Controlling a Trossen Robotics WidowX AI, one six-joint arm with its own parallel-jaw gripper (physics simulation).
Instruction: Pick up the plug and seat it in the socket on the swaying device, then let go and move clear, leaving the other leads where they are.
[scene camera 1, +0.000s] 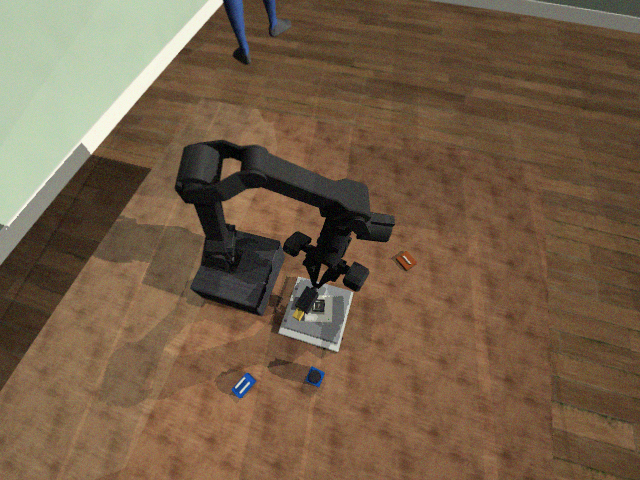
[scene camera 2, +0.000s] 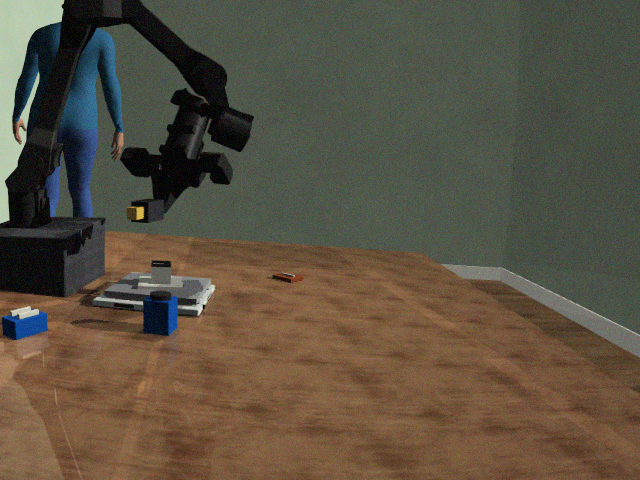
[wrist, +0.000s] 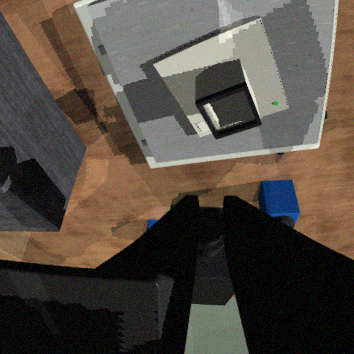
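Note:
My gripper (scene camera 1: 316, 285) (scene camera 2: 165, 210) (wrist: 209, 207) is shut on the plug. The plug's black body (scene camera 1: 307, 299) (scene camera 2: 153, 210) sticks out sideways from the fingertips, its yellow end (scene camera 1: 298, 314) (scene camera 2: 135, 213) facing away from them. It is held in the air, well above the device (scene camera 1: 330, 338) (scene camera 2: 196, 294) (wrist: 300, 130), a flat grey and white slab. The socket (scene camera 1: 318, 306) (scene camera 2: 161, 273) (wrist: 227, 112), a hollow dark-rimmed box, stands up from the device's pale plate, apart from the plug. In the wrist view the plug cannot be told apart from the dark fingers.
A blue block with a round black top (scene camera 1: 315, 377) (scene camera 2: 160, 316) (wrist: 279, 197) and a blue block with two white bars (scene camera 1: 243, 385) (scene camera 2: 24, 325) lie beyond the device. A small orange piece (scene camera 1: 405, 260) (scene camera 2: 287, 277) lies to its right. A person (scene camera 2: 80, 98) stands behind the arm.

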